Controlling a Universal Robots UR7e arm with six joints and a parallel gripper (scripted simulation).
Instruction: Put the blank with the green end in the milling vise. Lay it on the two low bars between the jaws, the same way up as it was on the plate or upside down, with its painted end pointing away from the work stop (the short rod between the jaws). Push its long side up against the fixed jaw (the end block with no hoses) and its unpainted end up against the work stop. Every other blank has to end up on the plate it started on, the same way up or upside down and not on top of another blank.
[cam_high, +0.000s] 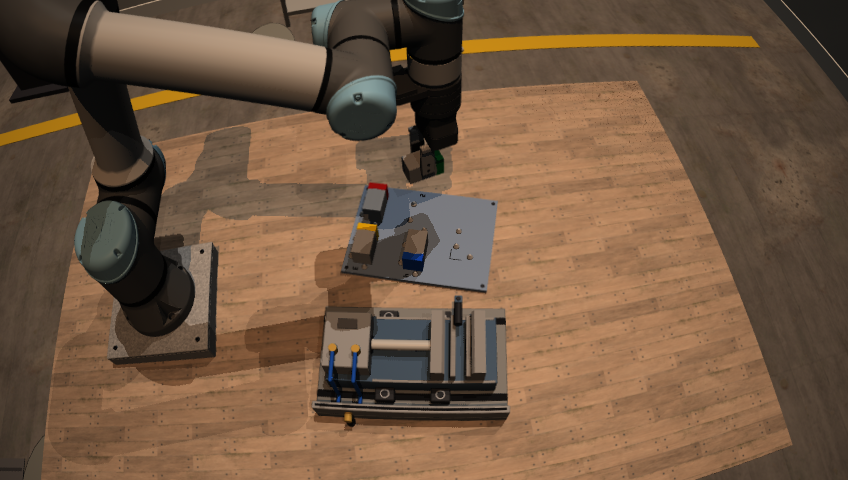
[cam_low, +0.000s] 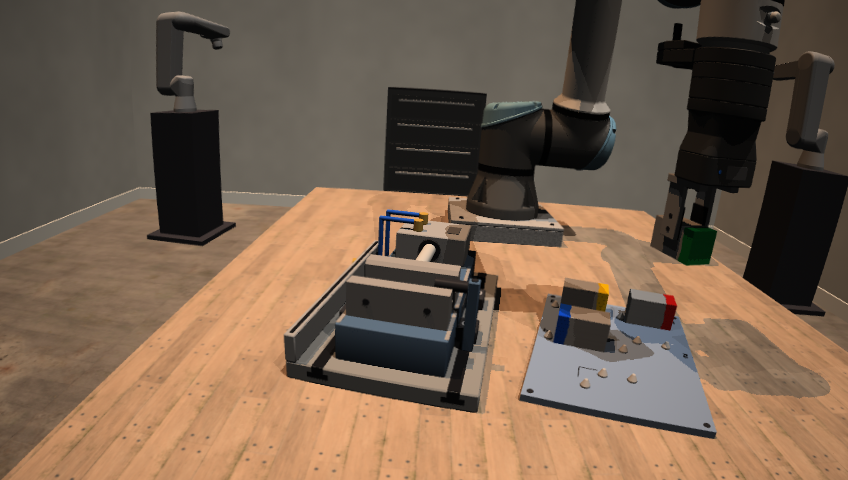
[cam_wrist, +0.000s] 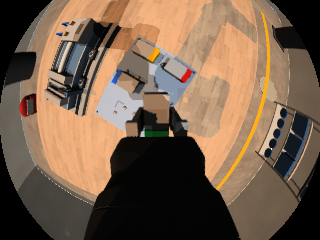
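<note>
My hand is 2 cm above the green-ended blank. Round my hand: red-ended blank: 14 cm below, 9 cm behind, 2 cm to the left; then grey plate: 17 cm below, 4 cm to the right, 1 cm behind; then blue-ended blank: 14 cm below, 9 cm to the right, 2 cm behind.
</note>
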